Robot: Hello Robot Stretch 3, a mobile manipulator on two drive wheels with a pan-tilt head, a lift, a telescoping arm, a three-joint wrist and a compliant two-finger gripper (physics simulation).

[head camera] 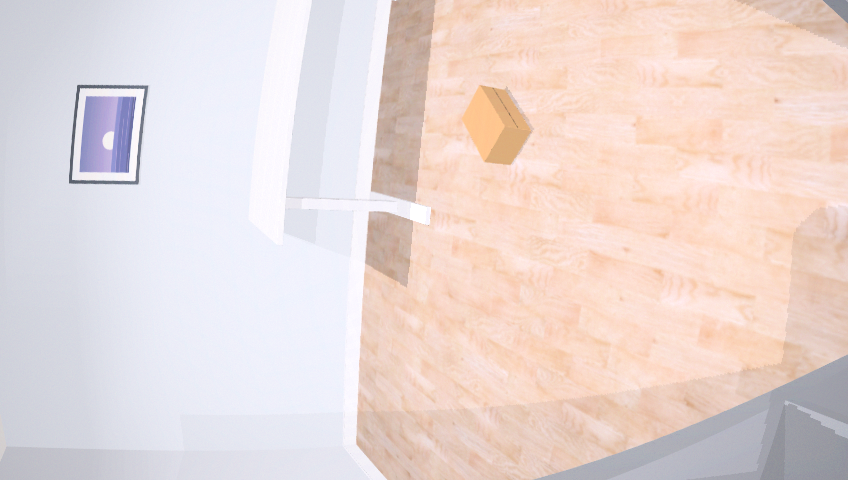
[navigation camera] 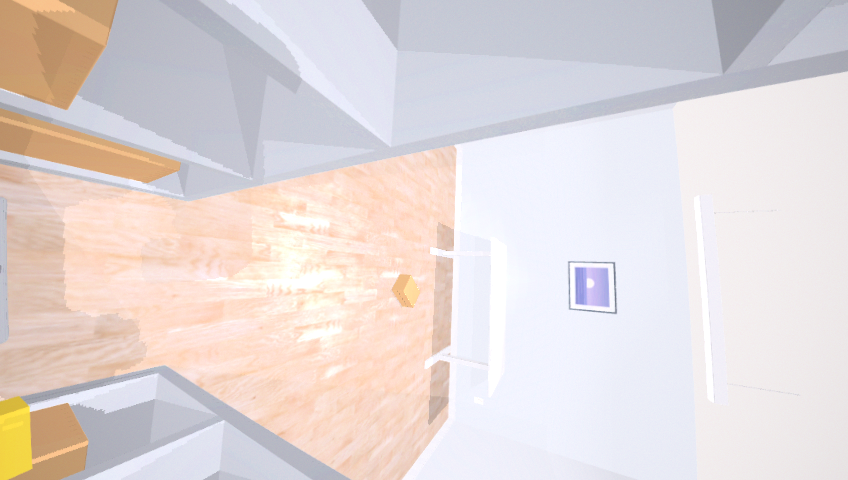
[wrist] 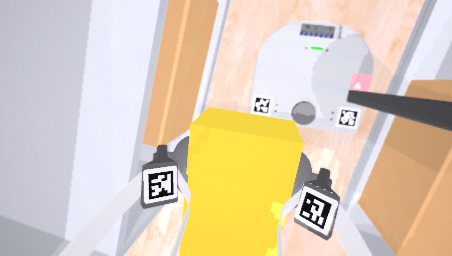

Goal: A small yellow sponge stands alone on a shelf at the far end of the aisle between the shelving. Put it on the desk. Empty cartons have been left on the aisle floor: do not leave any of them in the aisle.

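Where they show: gripper, fingertip midpoint: (wrist: 241, 161); robot's base at its link origin: (wrist: 297, 106).
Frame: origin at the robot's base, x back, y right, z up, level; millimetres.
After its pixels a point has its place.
My gripper (wrist: 241, 161) @[x 23, y 137, z 763 mm] is shut on the yellow sponge (wrist: 240, 195) @[x 16, y 133, z 803 mm], with a fingertip against each side. The sponge is held up above the floor, and part of it also shows at the lower left edge of the navigation view (navigation camera: 13, 443) @[x -36, y 135, z 798 mm]. The white desk (head camera: 270, 118) @[x -2860, y 511, z 720 mm] (navigation camera: 498, 315) @[x -2734, y 760, z 720 mm] stands against the far wall, apart from the gripper. A small brown carton (head camera: 487, 126) @[x -1899, y 379, z 120 mm] (navigation camera: 407, 290) @[x -1856, y 376, z 120 mm] sits on the floor in front of the desk, beyond the ends of the shelving. The gripper does not show in the head view.
Grey shelving (head camera: 714, 437) @[x -395, y -228, z 736 mm] (navigation camera: 535, 115) @[x -397, y -224, z 1231 mm] flanks the aisle on both sides, close to the robot. Brown cartons (navigation camera: 71, 142) (wrist: 180, 75) stand on its shelves. The robot's base (wrist: 280, 60) @[x 144, y 97, z 160 mm] is on the floor between the shelves. A framed picture (head camera: 107, 133) @[x -3247, y 477, z 1627 mm] (navigation camera: 592, 286) @[x -3249, y 473, z 1638 mm] hangs above the desk.
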